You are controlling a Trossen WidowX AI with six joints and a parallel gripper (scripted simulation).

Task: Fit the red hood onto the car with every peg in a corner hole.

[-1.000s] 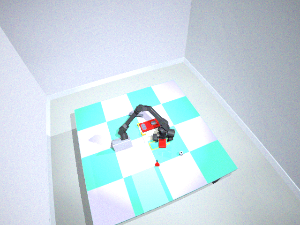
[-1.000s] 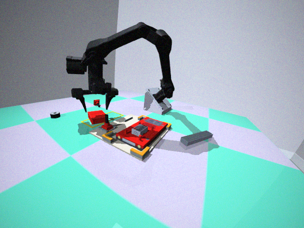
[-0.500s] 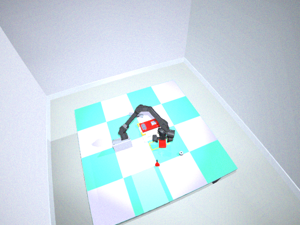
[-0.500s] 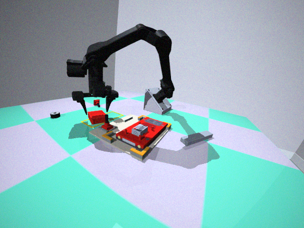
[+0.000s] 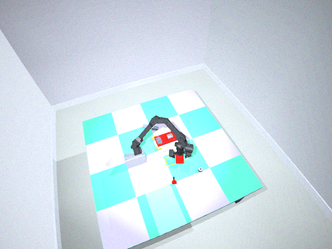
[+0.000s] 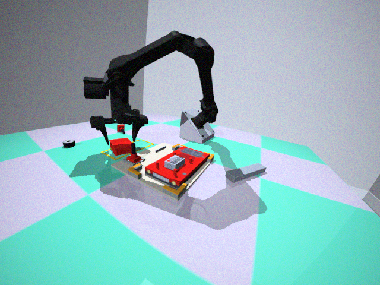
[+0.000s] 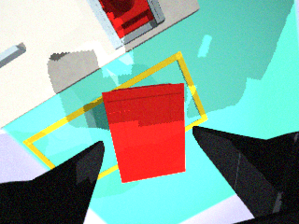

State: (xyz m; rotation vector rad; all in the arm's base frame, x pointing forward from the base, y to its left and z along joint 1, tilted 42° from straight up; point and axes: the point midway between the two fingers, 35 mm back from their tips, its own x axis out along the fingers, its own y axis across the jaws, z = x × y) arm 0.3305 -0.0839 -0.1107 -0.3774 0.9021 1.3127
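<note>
Now: the red hood 1 cm below my gripper tip. From my gripper tip the other things lie so: grey engine block: 24 cm to the left; black wheel: 12 cm ahead, 16 cm to the right, 1 cm below; cream jig plate: 3 cm behind, 21 cm to the left, 1 cm below.
</note>
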